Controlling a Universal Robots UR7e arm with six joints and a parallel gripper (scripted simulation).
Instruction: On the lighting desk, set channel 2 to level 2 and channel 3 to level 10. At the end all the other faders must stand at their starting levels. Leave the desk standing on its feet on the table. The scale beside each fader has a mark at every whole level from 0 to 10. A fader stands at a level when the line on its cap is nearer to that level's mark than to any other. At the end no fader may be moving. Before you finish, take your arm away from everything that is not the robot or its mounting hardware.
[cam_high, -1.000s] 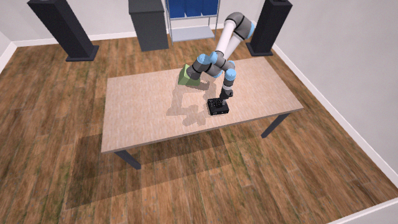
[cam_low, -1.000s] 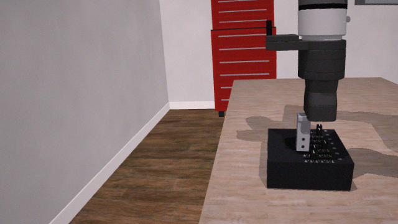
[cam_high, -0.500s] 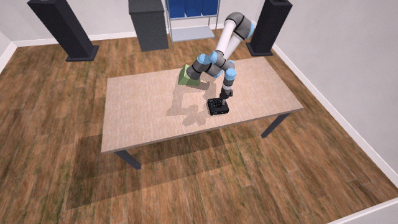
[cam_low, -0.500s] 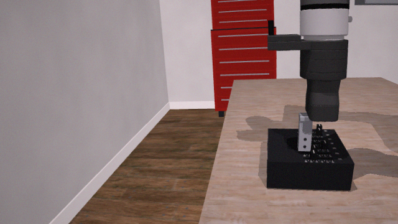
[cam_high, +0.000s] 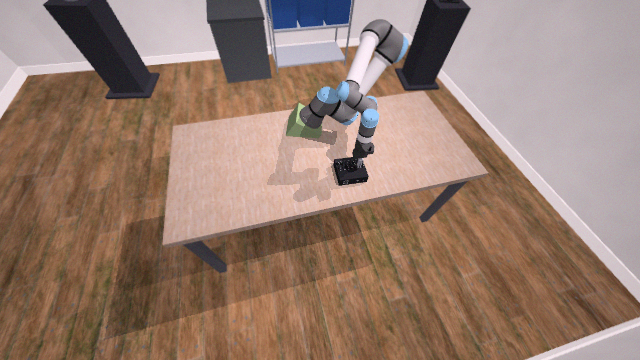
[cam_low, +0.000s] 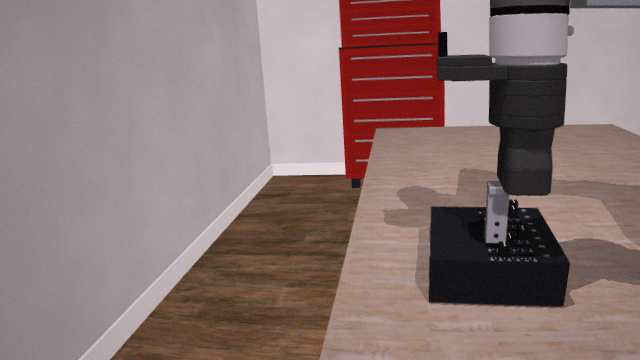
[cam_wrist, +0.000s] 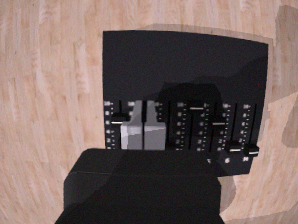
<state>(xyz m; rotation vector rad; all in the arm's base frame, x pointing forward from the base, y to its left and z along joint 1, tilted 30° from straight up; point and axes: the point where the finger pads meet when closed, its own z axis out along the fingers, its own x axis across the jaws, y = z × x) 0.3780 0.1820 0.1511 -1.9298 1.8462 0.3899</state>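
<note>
My hand is 10 mm past the channel 1 fader, 20 mm to the right of it and 10 mm above it. Also, from my hand: channel 2 fader: 20 mm behind, 10 mm below; then channel 3 cap: 30 mm behind, 20 mm to the right, 10 mm below.
</note>
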